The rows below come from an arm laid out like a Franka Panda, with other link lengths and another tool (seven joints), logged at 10 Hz.
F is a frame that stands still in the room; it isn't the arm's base.
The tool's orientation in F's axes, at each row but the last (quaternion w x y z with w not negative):
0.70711, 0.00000, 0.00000, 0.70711
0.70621, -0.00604, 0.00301, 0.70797
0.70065, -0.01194, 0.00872, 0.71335
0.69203, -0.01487, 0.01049, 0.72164
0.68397, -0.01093, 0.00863, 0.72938
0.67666, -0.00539, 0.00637, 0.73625
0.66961, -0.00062, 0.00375, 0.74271
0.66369, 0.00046, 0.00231, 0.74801
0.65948, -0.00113, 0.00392, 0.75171
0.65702, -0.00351, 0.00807, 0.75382
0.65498, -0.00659, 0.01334, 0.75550
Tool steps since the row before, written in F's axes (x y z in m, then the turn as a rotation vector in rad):
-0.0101, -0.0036, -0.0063, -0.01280, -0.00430, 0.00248
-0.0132, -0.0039, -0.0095, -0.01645, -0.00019, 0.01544
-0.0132, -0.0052, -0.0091, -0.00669, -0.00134, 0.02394
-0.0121, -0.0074, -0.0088, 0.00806, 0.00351, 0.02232
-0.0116, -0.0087, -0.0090, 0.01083, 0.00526, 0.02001
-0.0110, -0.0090, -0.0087, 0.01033, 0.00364, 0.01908
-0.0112, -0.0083, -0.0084, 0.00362, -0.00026, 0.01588
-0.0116, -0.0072, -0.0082, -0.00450, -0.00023, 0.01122
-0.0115, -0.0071, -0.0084, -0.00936, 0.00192, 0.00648
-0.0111, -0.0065, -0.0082, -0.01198, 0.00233, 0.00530
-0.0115, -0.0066, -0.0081, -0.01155, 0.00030, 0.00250
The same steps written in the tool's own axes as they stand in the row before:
-0.0036, 0.0101, -0.0063, -0.00430, 0.01280, 0.00248
-0.0037, 0.0133, -0.0095, -0.00035, 0.01638, 0.01551
-0.0047, 0.0133, -0.0092, -0.00192, 0.00661, 0.02392
-0.0066, 0.0124, -0.0090, 0.00237, -0.00832, 0.02237
-0.0077, 0.0122, -0.0092, 0.00400, -0.01119, 0.02010
-0.0079, 0.0117, -0.0089, 0.00244, -0.01056, 0.01915
-0.0070, 0.0120, -0.0085, -0.00073, -0.00350, 0.01589
-0.0057, 0.0123, -0.0083, 0.00028, 0.00454, 0.01120
-0.0055, 0.0123, -0.0085, 0.00308, 0.00906, 0.00646
-0.0048, 0.0118, -0.0084, 0.00386, 0.01159, 0.00527
-0.0047, 0.0122, -0.0084, 0.00187, 0.01142, 0.00242

